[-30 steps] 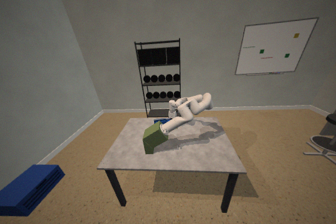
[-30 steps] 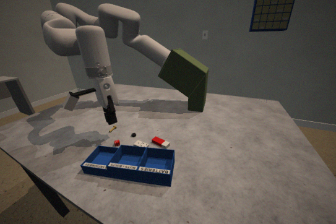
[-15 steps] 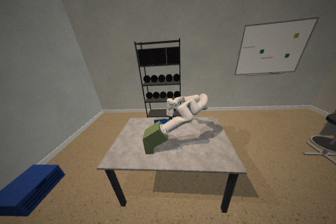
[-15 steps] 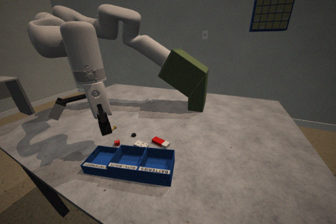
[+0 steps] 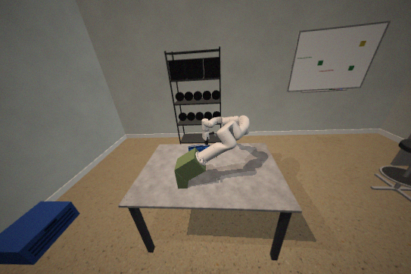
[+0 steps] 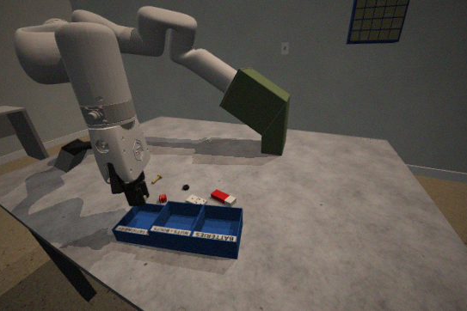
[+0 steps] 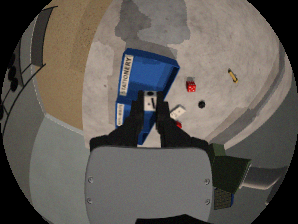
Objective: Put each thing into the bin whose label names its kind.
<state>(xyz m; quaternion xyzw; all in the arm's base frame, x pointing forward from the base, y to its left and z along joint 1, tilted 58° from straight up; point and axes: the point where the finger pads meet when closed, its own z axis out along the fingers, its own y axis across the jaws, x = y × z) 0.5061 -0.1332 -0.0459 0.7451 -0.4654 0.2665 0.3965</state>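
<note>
The red-and-white eraser is 130 mm to the left of my hand, 130 mm behind it and 80 mm below it. The rest, counted from my hand: blue bin (80 mm to the left, 70 mm below, 10 mm behind); red die (80 mm below, 80 mm behind, 20 mm to the right); small silver piece (10 mm below).
</note>
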